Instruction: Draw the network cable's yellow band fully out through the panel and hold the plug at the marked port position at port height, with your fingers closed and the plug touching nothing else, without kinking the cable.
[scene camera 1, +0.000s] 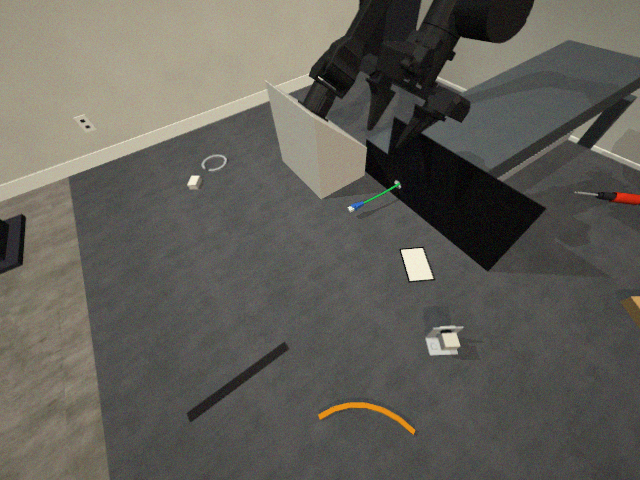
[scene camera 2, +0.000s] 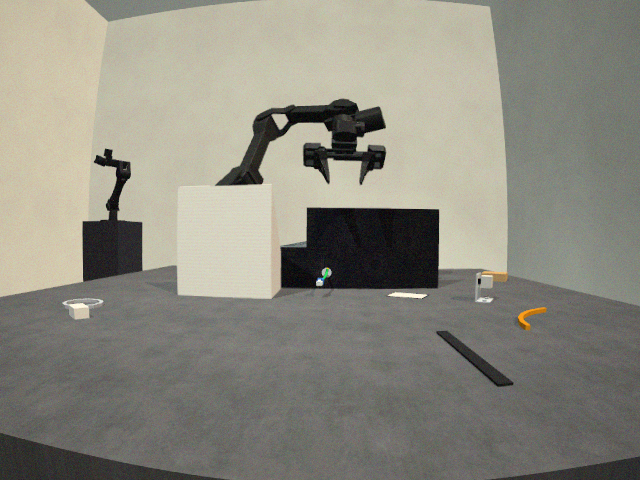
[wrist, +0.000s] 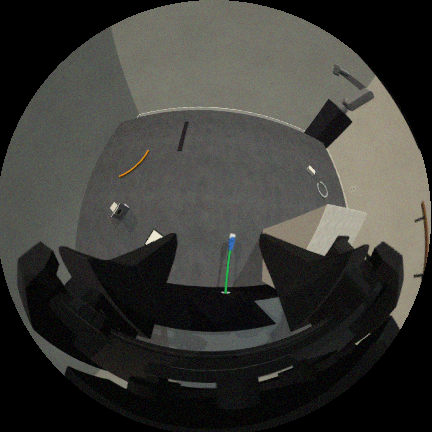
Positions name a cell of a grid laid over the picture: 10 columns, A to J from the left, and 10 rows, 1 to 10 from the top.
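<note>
I can see a black strip (scene camera 1: D8), and that's the strip (scene camera 2: H8) again. There's a white black-edged card (scene camera 1: G6) as well. And my gripper (scene camera 1: F3) is visible too; that's the gripper (scene camera 2: F4) again, and the gripper (wrist: F6).
</note>
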